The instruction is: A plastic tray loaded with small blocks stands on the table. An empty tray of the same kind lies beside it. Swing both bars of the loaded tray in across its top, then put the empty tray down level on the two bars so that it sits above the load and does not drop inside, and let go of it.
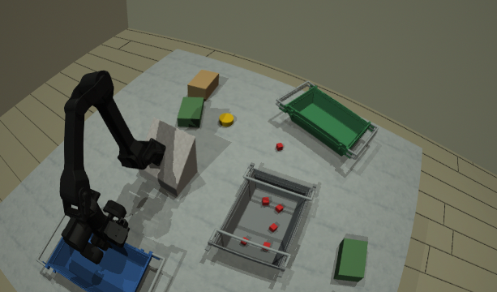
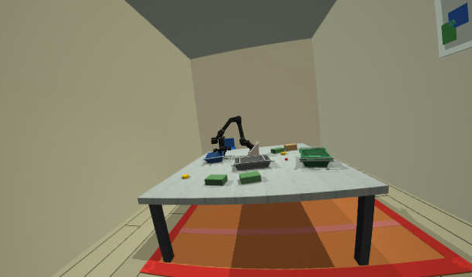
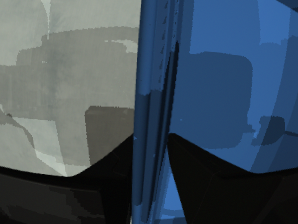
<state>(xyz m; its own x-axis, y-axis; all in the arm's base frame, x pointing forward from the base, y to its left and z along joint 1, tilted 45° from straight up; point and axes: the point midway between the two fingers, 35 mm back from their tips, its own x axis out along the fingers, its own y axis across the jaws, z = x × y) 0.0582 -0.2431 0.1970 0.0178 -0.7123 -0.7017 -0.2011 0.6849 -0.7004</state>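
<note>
The blue tray is 8 cm to the right of my gripper tip, 3 cm above it and 2 cm ahead of it. From my gripper tip the other things lie so: tan block (72 cm to the left, 17 cm behind, 1 cm above); then red bit (30 cm ahead, 24 cm to the left); then red block (60 cm to the left, 22 cm ahead, 1 cm below).
</note>
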